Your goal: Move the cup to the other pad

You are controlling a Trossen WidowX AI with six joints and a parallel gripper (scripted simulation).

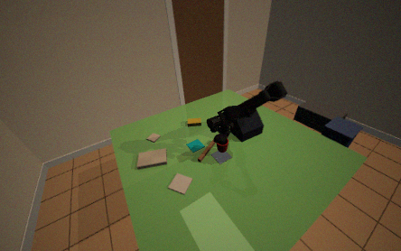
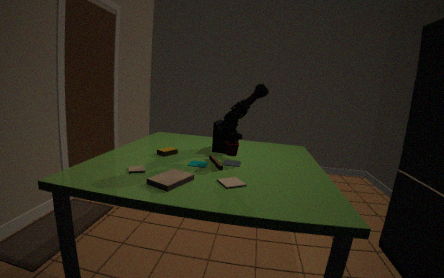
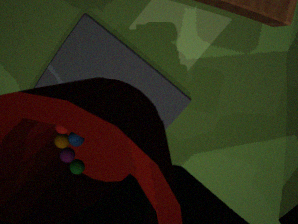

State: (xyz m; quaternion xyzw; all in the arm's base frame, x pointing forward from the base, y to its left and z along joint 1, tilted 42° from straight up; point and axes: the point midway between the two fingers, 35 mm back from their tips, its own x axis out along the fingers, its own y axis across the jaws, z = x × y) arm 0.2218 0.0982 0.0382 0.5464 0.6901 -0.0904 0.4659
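Now: gripper tip 13 cm short of the teal pad, 15 cm to the left of it and 9 cm above it. Also, from my gripper tip: brown wooden stick (8 cm ahead, 6 cm to the right, 8 cm below); grey-blue pad (4 cm ahead, 3 cm to the left, 9 cm below); red cup (3 cm ahead, 2 cm to the left).
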